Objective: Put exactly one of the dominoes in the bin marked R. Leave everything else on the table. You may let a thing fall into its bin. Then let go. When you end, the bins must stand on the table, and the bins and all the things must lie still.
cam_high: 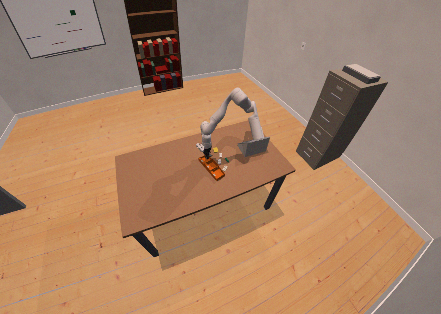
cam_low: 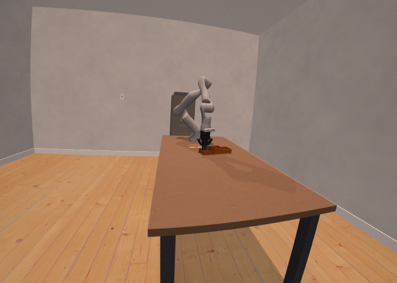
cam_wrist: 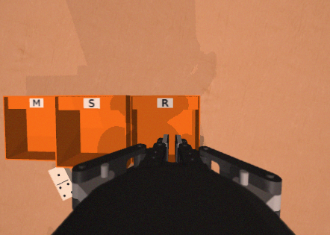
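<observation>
The orange strip lies 90 mm to the left of my hand, 20 mm behind it and 10 mm below it. Round my hand: green piece 160 mm behind, 50 mm to the left, 30 mm below; then yellow block 100 mm behind, 90 mm to the right, 30 mm below.
</observation>
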